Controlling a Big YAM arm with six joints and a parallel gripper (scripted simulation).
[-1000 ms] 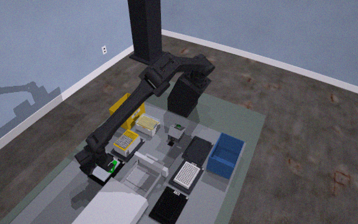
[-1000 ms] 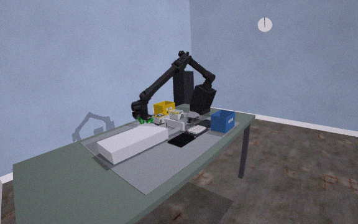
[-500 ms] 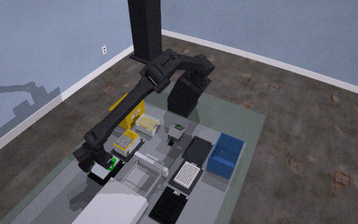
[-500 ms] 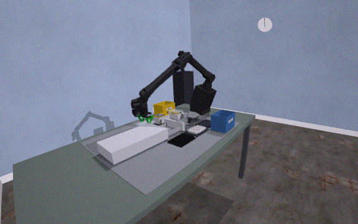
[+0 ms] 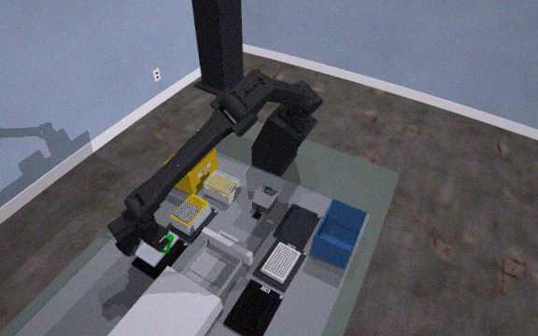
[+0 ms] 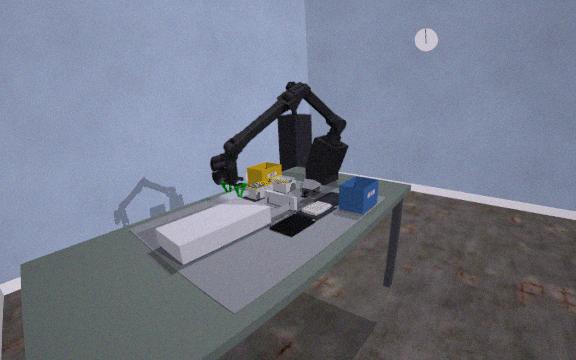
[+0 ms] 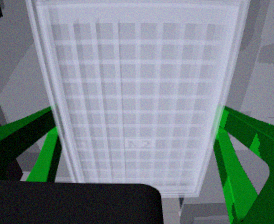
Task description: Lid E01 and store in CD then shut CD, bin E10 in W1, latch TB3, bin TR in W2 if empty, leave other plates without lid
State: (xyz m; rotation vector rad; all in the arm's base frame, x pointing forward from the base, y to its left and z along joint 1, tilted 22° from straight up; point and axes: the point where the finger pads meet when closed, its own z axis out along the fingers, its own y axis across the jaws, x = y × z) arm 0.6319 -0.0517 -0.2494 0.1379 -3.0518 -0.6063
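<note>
Right now the black nest is 6 cm below my hand. The rest, counted from my hand: tip rack TR (18 cm behind, 1 cm to the right, 1 cm below); plate lid (right at my hand); clear plate (right at my hand).
</note>
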